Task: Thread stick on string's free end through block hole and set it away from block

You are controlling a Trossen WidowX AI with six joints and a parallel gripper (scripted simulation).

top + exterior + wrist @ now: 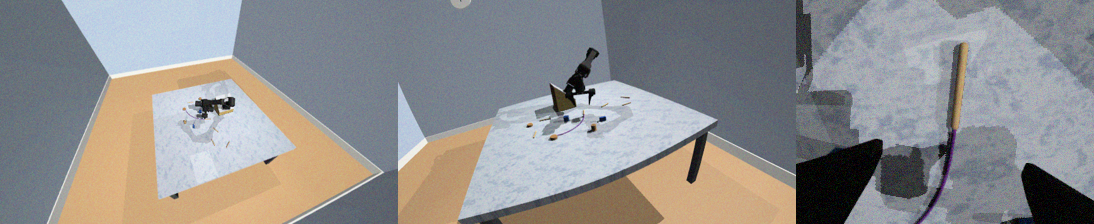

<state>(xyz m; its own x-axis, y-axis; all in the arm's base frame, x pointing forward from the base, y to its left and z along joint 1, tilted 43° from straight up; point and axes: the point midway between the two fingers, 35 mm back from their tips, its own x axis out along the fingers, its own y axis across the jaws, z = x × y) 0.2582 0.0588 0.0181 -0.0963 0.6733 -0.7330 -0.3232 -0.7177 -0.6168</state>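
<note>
Now: the thin stick 60 mm below my gripper tip, 20 mm behind it and 10 mm to the left of it. Round my gripper tip: blue block: 120 mm to the right, 50 mm below, 30 mm ahead; short wooden cylinder: 240 mm ahead, 50 mm below.
</note>
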